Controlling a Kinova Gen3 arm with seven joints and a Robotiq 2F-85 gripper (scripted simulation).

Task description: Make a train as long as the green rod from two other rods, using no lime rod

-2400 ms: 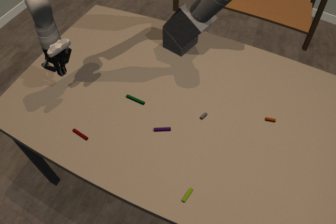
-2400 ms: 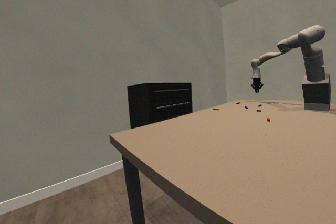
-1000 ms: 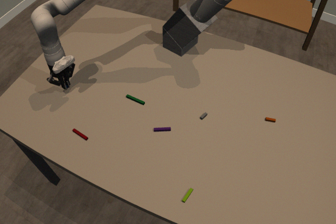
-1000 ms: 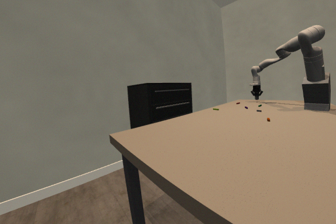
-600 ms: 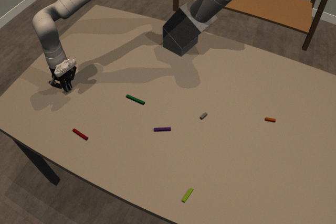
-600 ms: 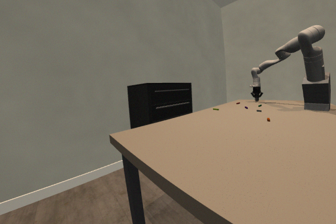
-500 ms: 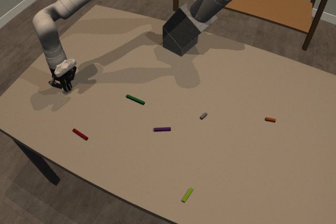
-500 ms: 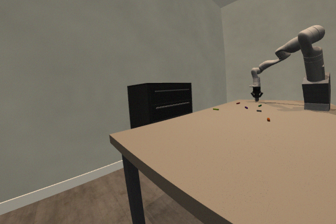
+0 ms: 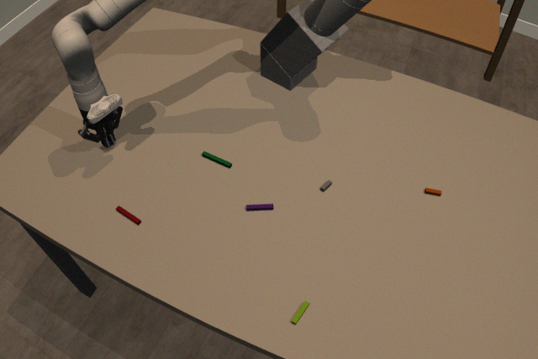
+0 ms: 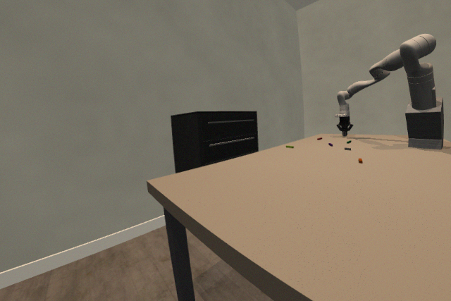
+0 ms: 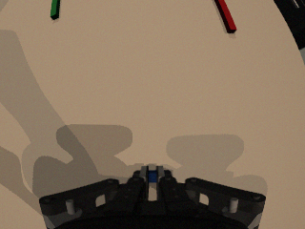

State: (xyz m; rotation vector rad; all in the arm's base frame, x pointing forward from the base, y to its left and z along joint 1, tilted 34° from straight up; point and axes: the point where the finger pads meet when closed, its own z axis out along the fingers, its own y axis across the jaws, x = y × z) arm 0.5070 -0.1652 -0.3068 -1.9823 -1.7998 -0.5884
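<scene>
Right now my hand is 10 mm above the blue rod. From my hand the other things lie so: green rod (260 mm to the left, 130 mm behind, 30 mm below); red rod (190 mm to the left, 120 mm ahead, 30 mm below); purple rod (420 mm to the left, 80 mm behind, 30 mm below).
</scene>
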